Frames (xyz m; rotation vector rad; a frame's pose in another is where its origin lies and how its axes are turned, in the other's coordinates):
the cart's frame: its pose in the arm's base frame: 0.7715 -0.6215 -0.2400 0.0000 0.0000 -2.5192
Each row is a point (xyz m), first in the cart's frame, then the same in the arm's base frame.
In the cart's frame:
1: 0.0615 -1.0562 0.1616
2: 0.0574 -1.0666 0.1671
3: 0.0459 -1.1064 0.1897
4: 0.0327 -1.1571 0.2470
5: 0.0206 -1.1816 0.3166
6: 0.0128 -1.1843 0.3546
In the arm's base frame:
1: 0.1058 0.2008 -0.0784
2: 0.1031 0.2116 -0.0729
3: 0.0892 0.2507 -0.0503
4: 0.0704 0.2996 0.0070
5: 0.0659 0.3265 0.0766
6: 0.0707 0.3333 0.1146

